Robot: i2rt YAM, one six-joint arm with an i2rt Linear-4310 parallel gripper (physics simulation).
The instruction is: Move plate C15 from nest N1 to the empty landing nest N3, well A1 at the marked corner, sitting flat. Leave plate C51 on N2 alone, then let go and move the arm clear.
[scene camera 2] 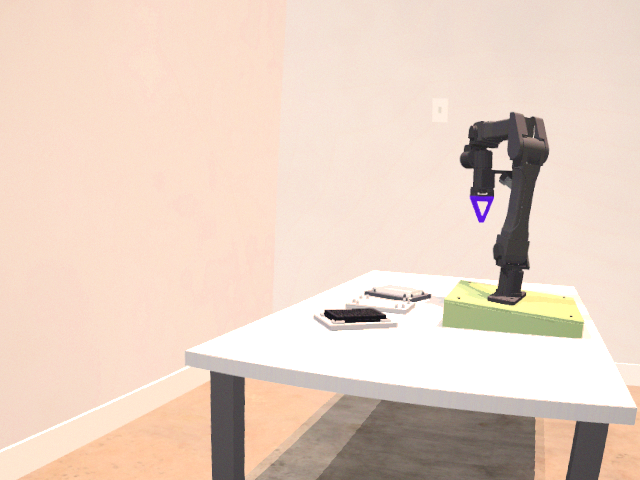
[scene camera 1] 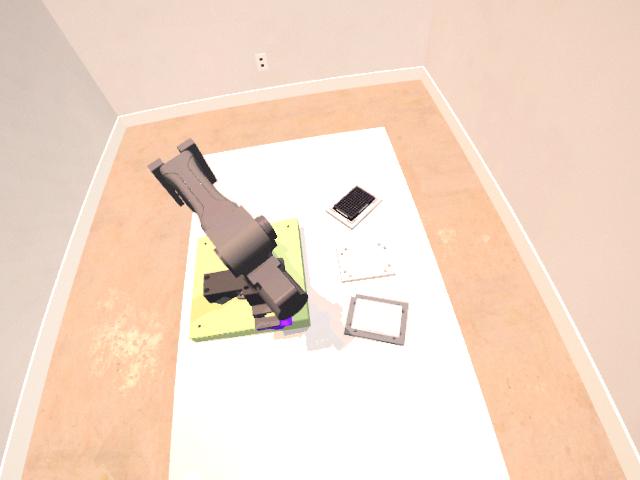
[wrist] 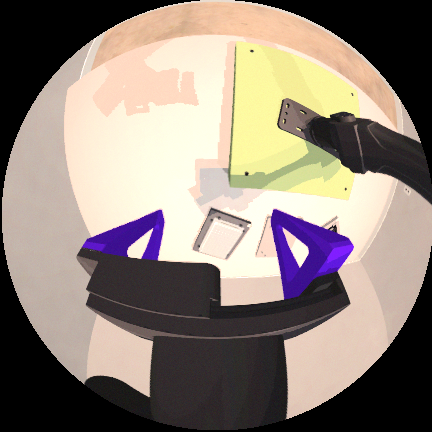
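A white plate (scene camera 1: 377, 316) (scene camera 2: 398, 290) (wrist: 222, 237) sits in a dark grey nest (scene camera 1: 373, 338) (scene camera 2: 382, 297). A black plate (scene camera 1: 354, 202) (scene camera 2: 355, 314) sits in a white nest (scene camera 1: 352, 223) (scene camera 2: 361, 326). Between them is an empty white nest (scene camera 1: 364, 262) (scene camera 2: 381, 306) (wrist: 263, 242) with small corner posts. No labels or A1 mark are readable, so I cannot tell which plate is C15. My gripper (scene camera 2: 481, 221) (wrist: 217, 214) is open and empty, high above the table, pointing down, apart from all nests. In scene camera 1 the arm hides most of it.
The arm stands on a raised yellow-green base block (scene camera 1: 206, 320) (scene camera 2: 511, 326) (wrist: 255, 125) beside the row of nests. The white table (scene camera 1: 330, 413) (scene camera 2: 413, 361) (wrist: 125, 150) carries the block and nests. Walls stand beyond the table.
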